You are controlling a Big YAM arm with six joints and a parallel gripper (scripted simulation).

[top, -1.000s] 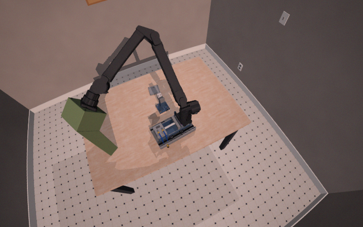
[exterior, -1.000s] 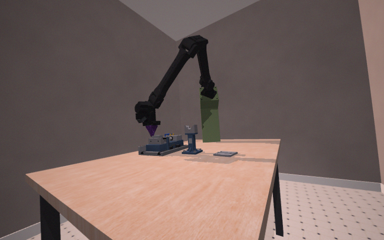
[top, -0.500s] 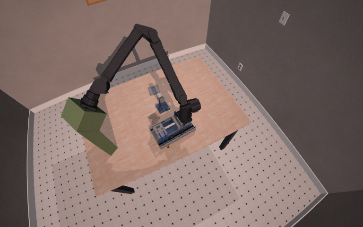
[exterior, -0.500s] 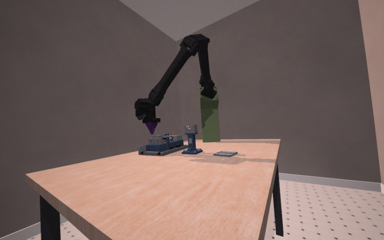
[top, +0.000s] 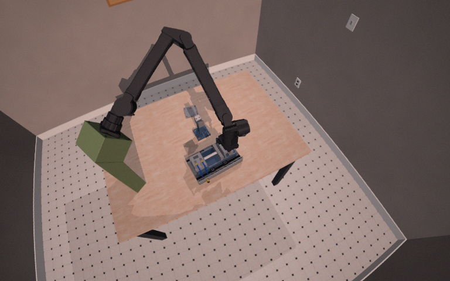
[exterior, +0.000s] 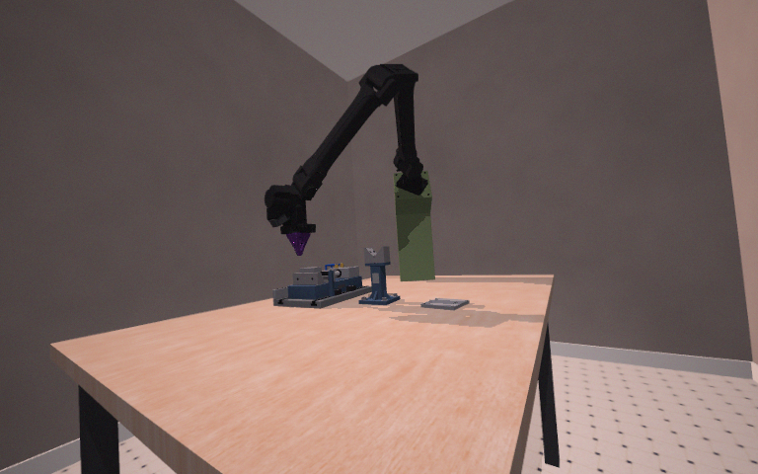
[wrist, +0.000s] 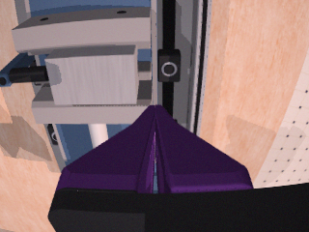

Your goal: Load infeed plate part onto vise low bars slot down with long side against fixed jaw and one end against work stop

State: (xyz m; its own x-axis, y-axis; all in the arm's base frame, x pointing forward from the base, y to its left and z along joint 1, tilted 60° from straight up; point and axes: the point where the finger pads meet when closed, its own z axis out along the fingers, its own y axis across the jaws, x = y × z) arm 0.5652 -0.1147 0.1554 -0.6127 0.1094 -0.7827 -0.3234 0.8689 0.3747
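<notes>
The part is 70 mm below my hand, 40 mm to the left of it and 20 mm behind it. The rest, counted from my hand: fixed jaw (80 mm below, 60 mm to the left); then work stop rod (90 mm to the left, 70 mm below, 50 mm behind); then moving jaw (80 mm below, 60 mm behind, 30 mm to the left).
</notes>
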